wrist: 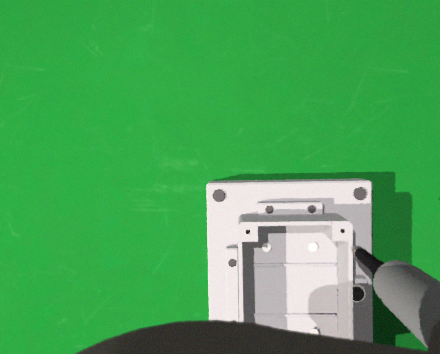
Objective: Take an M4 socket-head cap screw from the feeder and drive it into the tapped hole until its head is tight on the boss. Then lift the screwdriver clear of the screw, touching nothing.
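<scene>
My screwdriver (pixel 357 250) reaches in from the right edge in the wrist view, its dark bit pointing up and left. A small greyish piece at its tip looks like the screw, but it is tiny and hard to make out. The tip shows over the outer right side of the white open housing (pixel 346 280), below its upper right corner boss. That boss has a small dark hole (pixel 342 230); the upper left boss has another hole (pixel 248 231). Both holes look empty. The height of the tip above the housing cannot be told. The feeder does not show.
The housing sits on a white base plate (pixel 217 290) with grey corner bolts, a stop block (pixel 291 208) behind the housing and a side block at its left. A clamp part with a dark round knob (pixel 358 293) stands at the right. A green table (pixel 110 150) surrounds the plate.
</scene>
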